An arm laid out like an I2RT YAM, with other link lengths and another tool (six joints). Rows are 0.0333 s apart.
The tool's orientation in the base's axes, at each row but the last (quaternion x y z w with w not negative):
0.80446 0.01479 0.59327 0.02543
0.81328 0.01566 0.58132 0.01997
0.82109 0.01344 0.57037 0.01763
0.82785 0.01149 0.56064 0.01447
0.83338 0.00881 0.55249 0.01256
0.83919 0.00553 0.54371 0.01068
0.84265 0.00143 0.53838 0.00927
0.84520 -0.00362 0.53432 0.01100
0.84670 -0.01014 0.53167 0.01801
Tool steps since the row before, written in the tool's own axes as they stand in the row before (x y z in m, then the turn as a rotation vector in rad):
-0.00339 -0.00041 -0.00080 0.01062 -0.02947 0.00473
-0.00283 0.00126 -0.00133 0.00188 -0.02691 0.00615
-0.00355 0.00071 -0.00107 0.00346 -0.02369 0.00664
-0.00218 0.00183 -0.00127 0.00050 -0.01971 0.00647
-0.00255 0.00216 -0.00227 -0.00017 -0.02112 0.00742
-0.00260 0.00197 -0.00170 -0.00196 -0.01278 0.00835
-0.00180 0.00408 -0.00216 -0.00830 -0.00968 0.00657
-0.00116 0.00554 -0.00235 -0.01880 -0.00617 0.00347
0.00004 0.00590 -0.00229 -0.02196 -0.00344 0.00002
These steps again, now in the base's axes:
-0.00176 0.00025 -0.00302 0.00785 0.02988 0.00701
-0.00217 -0.00138 -0.00218 0.00637 0.02688 -0.00158
-0.00224 -0.00084 -0.00292 0.00738 0.02372 -0.00013
-0.00198 -0.00189 -0.00148 0.00614 0.01964 -0.00266
-0.00308 -0.00221 -0.00140 0.00675 0.02102 -0.00369
-0.00262 -0.00200 -0.00163 0.00685 0.01264 -0.00551
-0.00275 -0.00407 -0.00066 0.00255 0.00948 -0.01046
-0.00272 -0.00549 0.00004 -0.00482 0.00598 -0.01856
-0.00226 -0.00580 0.00115 -0.00940 0.00339 -0.01986

